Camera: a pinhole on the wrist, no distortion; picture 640 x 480 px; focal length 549.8 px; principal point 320.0 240.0 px. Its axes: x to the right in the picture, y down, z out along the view. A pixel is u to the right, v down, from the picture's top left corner.
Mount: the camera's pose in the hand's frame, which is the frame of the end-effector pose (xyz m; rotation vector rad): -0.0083 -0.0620 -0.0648 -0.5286 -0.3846 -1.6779
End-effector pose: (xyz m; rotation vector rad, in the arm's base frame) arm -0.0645 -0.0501 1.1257 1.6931 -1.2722 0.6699
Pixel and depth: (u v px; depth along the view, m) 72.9 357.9 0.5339
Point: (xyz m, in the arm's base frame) -0.3968 -0.3935 1.3105
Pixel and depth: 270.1 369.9 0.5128
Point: -0.2481 -0.4479 1.1972
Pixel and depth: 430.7 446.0 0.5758
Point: -0.1226 -0.5974 1.1624
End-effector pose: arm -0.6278 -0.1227 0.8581 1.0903 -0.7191 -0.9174
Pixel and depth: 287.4 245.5 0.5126
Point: -0.8342 -0.2840 1.1924
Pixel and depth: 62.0 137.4 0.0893
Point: -0.6153 -0.1062 0.8757
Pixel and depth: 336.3 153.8 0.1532
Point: -0.6858 -0.1356 0.8971
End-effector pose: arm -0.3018 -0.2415 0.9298 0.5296 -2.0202 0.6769
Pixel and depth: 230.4 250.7 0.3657
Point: -0.5676 -0.2454 0.8389
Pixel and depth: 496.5 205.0 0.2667
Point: -0.4374 -0.3658 0.8363
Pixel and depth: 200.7 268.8 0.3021
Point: -0.5142 -0.2317 0.8723
